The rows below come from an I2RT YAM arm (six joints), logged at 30 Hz.
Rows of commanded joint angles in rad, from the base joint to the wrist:
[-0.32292 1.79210 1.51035 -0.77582 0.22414 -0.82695]
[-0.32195 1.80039 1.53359 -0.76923 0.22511 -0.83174]
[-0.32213 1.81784 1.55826 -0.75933 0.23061 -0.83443]
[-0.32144 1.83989 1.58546 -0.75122 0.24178 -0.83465]
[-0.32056 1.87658 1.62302 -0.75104 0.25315 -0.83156]
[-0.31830 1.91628 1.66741 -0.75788 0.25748 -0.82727]
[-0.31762 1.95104 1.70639 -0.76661 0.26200 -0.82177]
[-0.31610 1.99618 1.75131 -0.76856 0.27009 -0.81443]
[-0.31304 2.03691 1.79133 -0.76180 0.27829 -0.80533]
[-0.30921 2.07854 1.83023 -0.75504 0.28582 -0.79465]
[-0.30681 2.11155 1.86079 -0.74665 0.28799 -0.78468]
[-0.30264 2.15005 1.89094 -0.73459 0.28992 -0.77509]
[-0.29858 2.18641 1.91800 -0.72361 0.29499 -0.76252]
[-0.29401 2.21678 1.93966 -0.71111 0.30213 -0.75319]
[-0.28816 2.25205 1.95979 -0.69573 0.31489 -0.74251]
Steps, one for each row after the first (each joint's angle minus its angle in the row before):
[0.00097 0.00829 0.02324 0.00659 0.00097 -0.00479]
[-0.00018 0.01745 0.02467 0.00990 0.00550 -0.00269]
[0.00069 0.02205 0.02720 0.00811 0.01117 -0.00022]
[0.00088 0.03669 0.03756 0.00018 0.01137 0.00309]
[0.00226 0.03970 0.04439 -0.00684 0.00433 0.00429]
[0.00068 0.03476 0.03898 -0.00873 0.00452 0.00550]
[0.00152 0.04514 0.04492 -0.00195 0.00809 0.00734]
[0.00306 0.04073 0.04002 0.00676 0.00820 0.00910]
[0.00383 0.04163 0.03890 0.00676 0.00753 0.01068]
[0.00240 0.03301 0.03056 0.00839 0.00217 0.00997]
[0.00417 0.03850 0.03015 0.01206 0.00193 0.00959]
[0.00406 0.03636 0.02706 0.01098 0.00507 0.01257]
[0.00457 0.03037 0.02166 0.01250 0.00714 0.00933]
[0.00585 0.03527 0.02013 0.01538 0.01276 0.01068]

